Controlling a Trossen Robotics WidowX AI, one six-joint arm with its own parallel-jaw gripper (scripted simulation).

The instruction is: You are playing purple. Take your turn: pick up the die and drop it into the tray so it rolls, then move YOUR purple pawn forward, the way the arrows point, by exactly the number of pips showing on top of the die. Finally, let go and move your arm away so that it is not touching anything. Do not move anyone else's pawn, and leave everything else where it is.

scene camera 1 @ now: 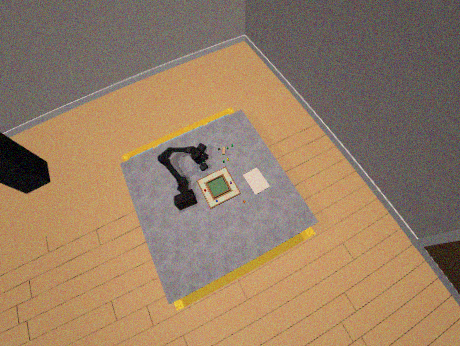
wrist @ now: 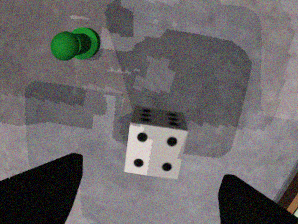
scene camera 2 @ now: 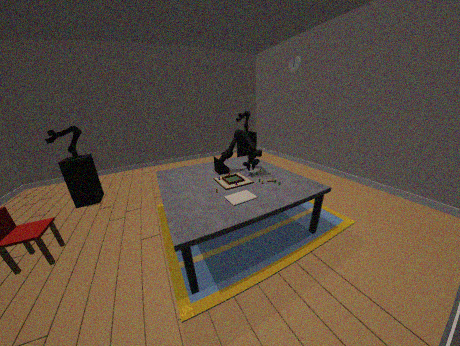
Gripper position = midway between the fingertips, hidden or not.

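Observation:
In the wrist view, a white die (wrist: pixel 157 137) and a green pawn (wrist: pixel 82 43) share the scene with the gripper (wrist: pixel 152 176), which is open and holds nothing.

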